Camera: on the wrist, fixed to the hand. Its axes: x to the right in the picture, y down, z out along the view.
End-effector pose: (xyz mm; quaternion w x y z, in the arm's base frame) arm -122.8 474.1 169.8 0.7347 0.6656 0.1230 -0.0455
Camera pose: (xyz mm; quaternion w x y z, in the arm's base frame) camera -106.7 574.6 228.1 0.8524 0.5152 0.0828 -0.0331
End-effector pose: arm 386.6 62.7 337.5 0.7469 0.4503 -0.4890 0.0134
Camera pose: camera 426.2 163.7 382.0 0.7964 0.2903 -0.5242 -0.0813
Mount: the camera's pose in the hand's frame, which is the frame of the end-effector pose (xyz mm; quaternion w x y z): 11.2 71.1 -92.6 0.9809 -0.1886 -0.0426 0.0227
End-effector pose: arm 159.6 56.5 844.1 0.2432 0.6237 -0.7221 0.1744
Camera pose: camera 100.7 110.2 930.1 0.3215 0.5569 -0.7657 0.0138
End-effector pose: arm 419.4 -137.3 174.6 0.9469 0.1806 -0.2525 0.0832
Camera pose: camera 452.8 -35.5 126.9 0.9502 -0.0036 -0.3078 0.0478
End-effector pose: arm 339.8 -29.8 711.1 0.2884 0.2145 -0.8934 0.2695
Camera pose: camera 330.2 77.9 756.5 0.2792 0.1472 -0.9443 0.0933
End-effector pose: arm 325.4 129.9 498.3 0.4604 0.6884 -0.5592 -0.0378
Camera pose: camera 329.8 179.2 604.6 0.5585 0.5741 -0.5766 -0.1614
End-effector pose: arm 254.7 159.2 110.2 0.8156 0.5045 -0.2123 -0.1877
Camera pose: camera 320.2 252.1 139.0 0.8903 0.3282 -0.2190 -0.2271
